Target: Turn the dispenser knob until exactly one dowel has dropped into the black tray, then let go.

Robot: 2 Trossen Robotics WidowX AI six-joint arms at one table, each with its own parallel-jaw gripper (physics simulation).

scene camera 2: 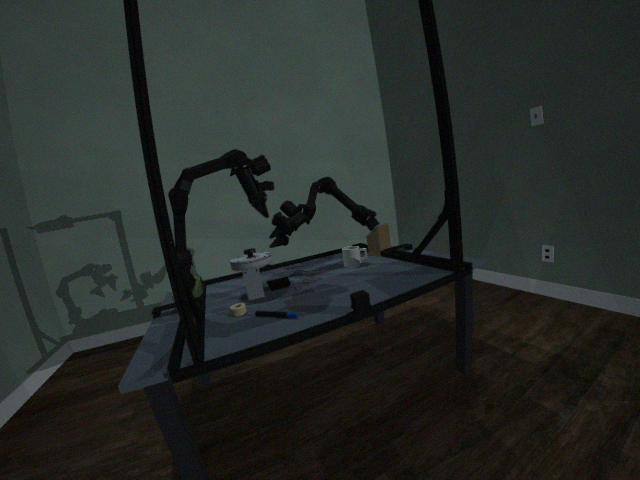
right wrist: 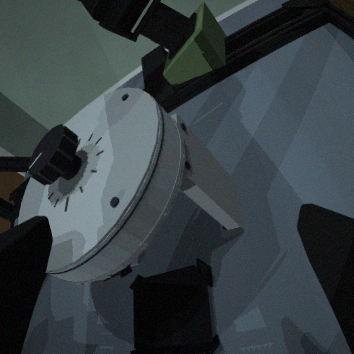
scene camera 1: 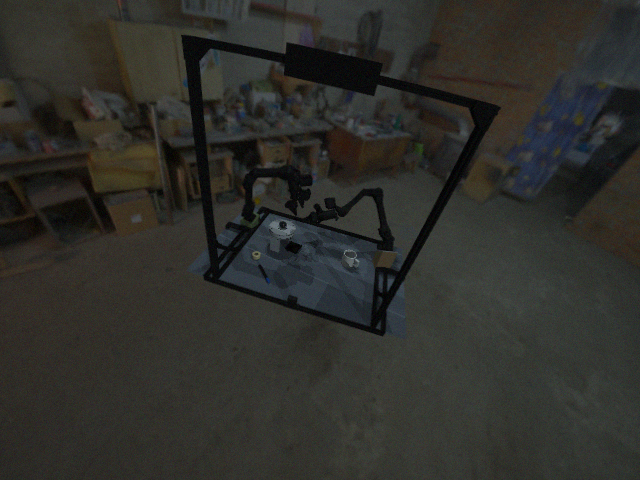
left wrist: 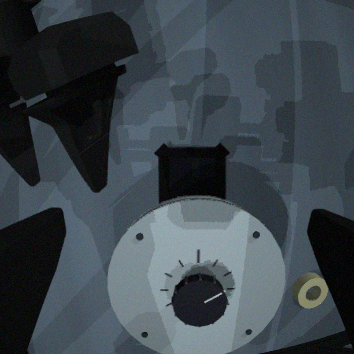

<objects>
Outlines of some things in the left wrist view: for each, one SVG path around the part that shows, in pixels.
My left gripper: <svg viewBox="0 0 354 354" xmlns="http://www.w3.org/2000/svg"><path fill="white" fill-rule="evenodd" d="M314 208L310 213L307 236L318 267L330 291L354 351L354 220L323 208ZM60 207L49 207L0 229L0 354L26 353L40 309L56 270L66 233L63 211Z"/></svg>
My right gripper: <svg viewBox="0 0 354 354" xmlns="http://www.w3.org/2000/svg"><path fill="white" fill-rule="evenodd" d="M0 0L0 154L28 185L34 186L40 181L28 116L31 116L52 126L84 181L93 192L99 192L107 183L110 117L117 77L126 72L125 64L115 66L114 62L139 52L130 25L114 12L108 11L53 24L38 32L31 8L40 0ZM46 94L45 98L26 107L25 101L11 108L9 107L9 104L20 99L20 96L28 100L45 92Z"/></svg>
A tape roll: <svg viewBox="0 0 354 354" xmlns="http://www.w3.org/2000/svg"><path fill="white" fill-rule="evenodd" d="M306 272L295 280L292 294L302 307L312 308L324 300L328 287L325 280L318 274Z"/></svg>
</objects>
